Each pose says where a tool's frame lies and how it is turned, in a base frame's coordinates. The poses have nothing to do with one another.
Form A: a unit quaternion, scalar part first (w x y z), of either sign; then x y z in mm.
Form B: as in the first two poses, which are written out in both.
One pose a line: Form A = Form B
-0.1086 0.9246 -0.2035 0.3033 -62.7 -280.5 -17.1 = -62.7 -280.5 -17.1 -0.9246 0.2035 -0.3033 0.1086
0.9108 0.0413 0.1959 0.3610 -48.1 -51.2 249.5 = -48.1 -51.2 249.5 0.0413 0.1959 0.3610 0.9108
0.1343 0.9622 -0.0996 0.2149 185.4 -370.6 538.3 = 185.4 -370.6 538.3 0.9622 -0.0996 0.2149 0.1343
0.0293 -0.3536 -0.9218 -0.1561 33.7 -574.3 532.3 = 33.7 -574.3 532.3 -0.3536 -0.9218 -0.1561 0.0293
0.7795 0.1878 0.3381 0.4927 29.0 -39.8 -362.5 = 29.0 -39.8 -362.5 0.1878 0.3381 0.4927 0.7795
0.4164 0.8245 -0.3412 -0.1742 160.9 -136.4 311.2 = 160.9 -136.4 311.2 0.8245 -0.3412 -0.1742 0.4164
